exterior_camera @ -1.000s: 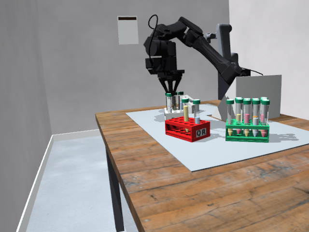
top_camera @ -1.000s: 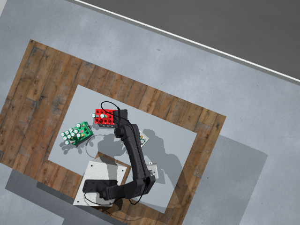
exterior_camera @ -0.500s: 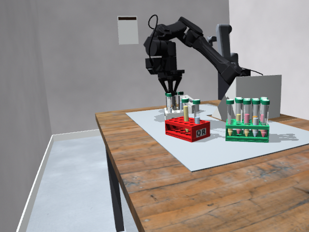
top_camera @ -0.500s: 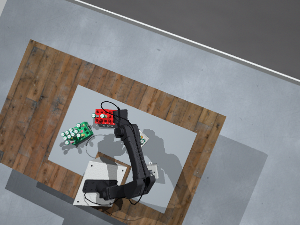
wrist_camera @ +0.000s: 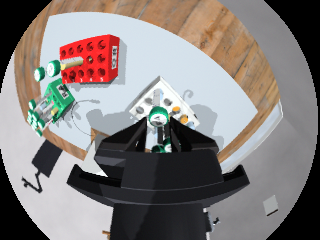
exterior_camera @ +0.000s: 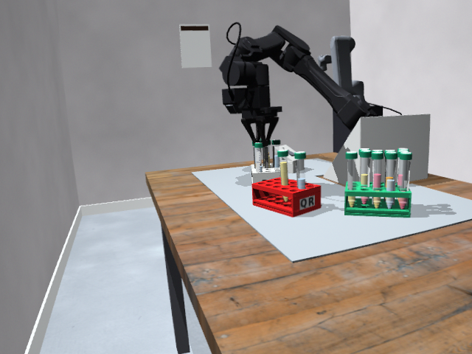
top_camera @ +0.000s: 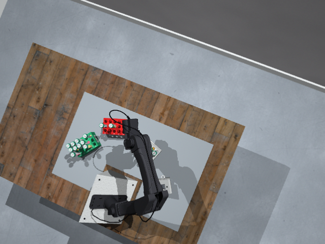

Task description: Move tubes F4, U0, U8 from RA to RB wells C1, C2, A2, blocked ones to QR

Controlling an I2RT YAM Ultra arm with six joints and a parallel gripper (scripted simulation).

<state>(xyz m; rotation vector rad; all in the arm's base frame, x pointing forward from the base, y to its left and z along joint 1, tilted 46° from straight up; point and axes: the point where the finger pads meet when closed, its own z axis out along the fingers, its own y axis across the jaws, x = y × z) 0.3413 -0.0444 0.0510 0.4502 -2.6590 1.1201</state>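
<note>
Now: hand 170 mm to the right of the tube with yellow filling, 60 mm above it and 30 mm short of it. Round my hand: red rack QR (170 mm to the left, 100 mm below, 30 mm ahead); then tube (210 mm to the left, 60 mm below, 20 mm ahead); then white rack RB (100 mm below, 30 mm to the right, 30 mm behind).
</note>
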